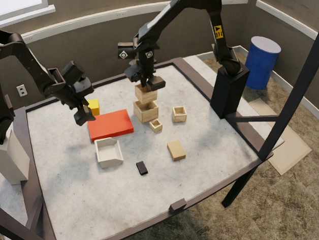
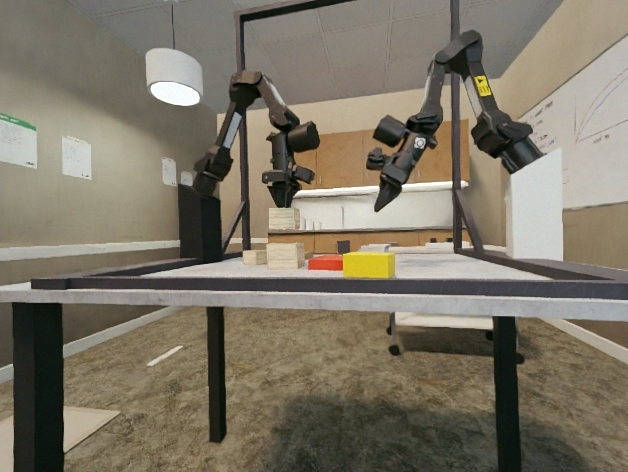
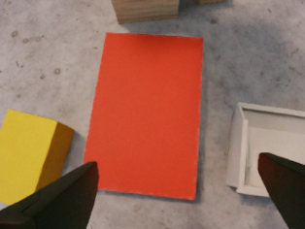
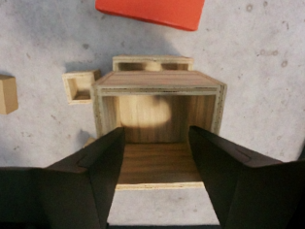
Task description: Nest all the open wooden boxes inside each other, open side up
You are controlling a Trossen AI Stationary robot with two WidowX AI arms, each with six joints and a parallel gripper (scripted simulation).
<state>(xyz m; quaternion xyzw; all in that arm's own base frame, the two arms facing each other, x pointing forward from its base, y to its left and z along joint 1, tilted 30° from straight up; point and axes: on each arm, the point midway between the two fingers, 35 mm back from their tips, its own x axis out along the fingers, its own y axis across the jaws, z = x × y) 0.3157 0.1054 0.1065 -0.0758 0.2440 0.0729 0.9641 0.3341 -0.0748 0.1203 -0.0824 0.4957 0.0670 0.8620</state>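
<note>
Right now my right hand is 16 cm above the biggest wooden box. The rest, counted from my right hand: smallest box: 9 cm behind, 1 cm to the right, 16 cm below; then tan block: 23 cm behind, 3 cm to the right, 16 cm below; then flat block: 1 cm behind, 17 cm to the left, 16 cm below.
</note>
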